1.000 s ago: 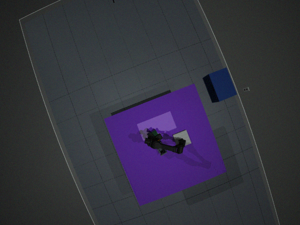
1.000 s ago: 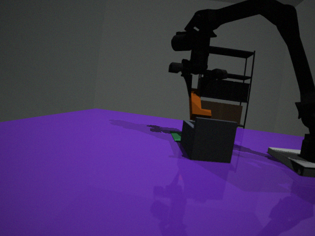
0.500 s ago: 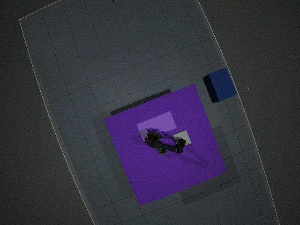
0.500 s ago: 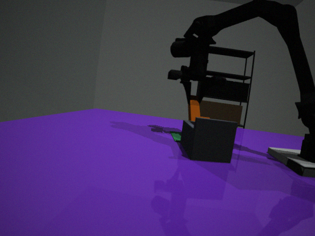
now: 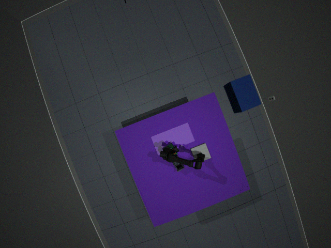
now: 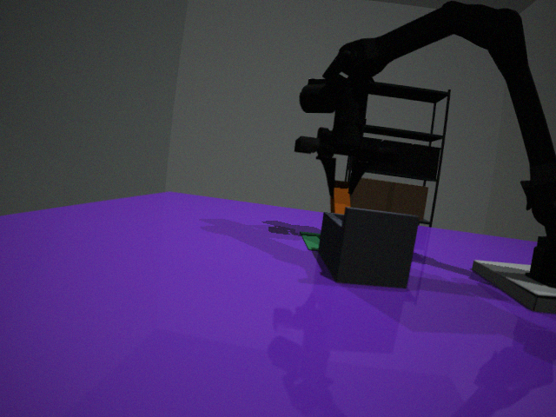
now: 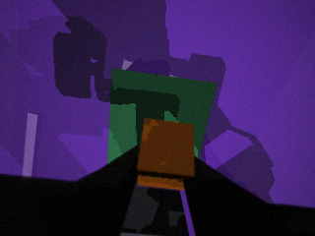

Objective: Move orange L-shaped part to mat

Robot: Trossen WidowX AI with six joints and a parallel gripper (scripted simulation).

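Right now the orange L-shaped part is 20 mm behind my gripper tip, 30 mm to the left of it and 30 mm below it. Also, from my gripper tip: green mat 20 mm to the left, 100 mm below.
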